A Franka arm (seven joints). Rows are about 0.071 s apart.
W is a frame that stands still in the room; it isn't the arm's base.
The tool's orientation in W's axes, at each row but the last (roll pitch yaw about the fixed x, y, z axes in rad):
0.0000, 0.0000, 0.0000
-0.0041, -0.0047, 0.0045
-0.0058, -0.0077, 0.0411
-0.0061, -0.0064, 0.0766
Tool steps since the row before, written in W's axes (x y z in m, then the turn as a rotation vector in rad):
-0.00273, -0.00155, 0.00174, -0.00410, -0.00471, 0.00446
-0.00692, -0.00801, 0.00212, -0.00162, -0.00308, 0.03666
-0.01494, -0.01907, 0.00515, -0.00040, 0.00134, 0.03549
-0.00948, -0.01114, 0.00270, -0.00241, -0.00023, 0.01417
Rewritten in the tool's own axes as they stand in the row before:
-0.00273, -0.00155, 0.00174, -0.00410, -0.00471, 0.00446
-0.00695, -0.00799, 0.00212, -0.00146, -0.00322, 0.03665
-0.01567, -0.01847, 0.00516, -0.00007, 0.00115, 0.03550
-0.01029, -0.01040, 0.00270, -0.00233, -0.00013, 0.01418

